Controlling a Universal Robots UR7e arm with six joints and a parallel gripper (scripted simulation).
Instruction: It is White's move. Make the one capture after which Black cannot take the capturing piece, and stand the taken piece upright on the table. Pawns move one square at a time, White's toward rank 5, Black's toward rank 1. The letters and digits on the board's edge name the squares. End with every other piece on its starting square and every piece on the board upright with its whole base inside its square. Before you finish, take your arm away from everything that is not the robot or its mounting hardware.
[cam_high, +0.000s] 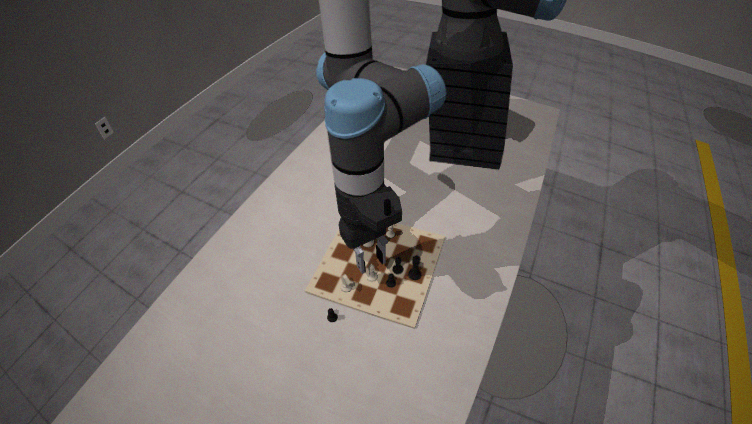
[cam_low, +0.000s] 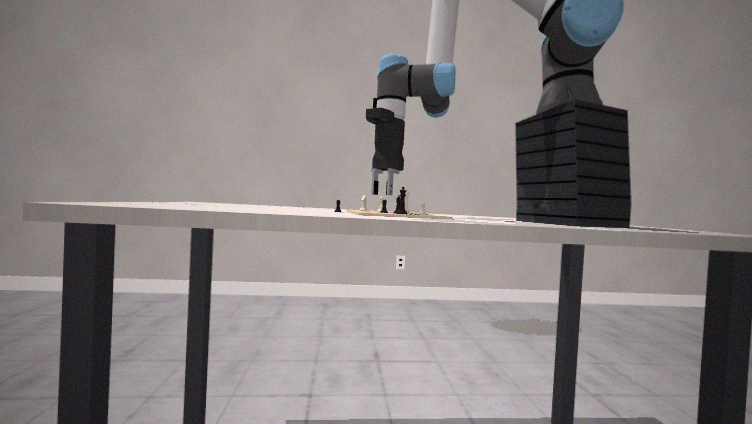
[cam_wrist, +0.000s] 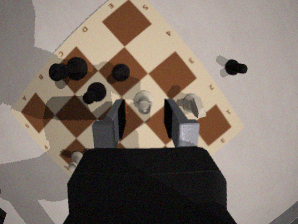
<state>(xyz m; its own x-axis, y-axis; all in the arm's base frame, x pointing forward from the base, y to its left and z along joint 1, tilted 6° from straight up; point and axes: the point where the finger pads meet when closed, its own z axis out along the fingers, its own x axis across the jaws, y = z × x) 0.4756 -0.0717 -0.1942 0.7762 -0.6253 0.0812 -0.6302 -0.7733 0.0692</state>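
Now: the chessboard 4 cm behind my hand and 6 cm below it. Round my hand: black king (3 cm behind, 8 cm to the left, 3 cm below).
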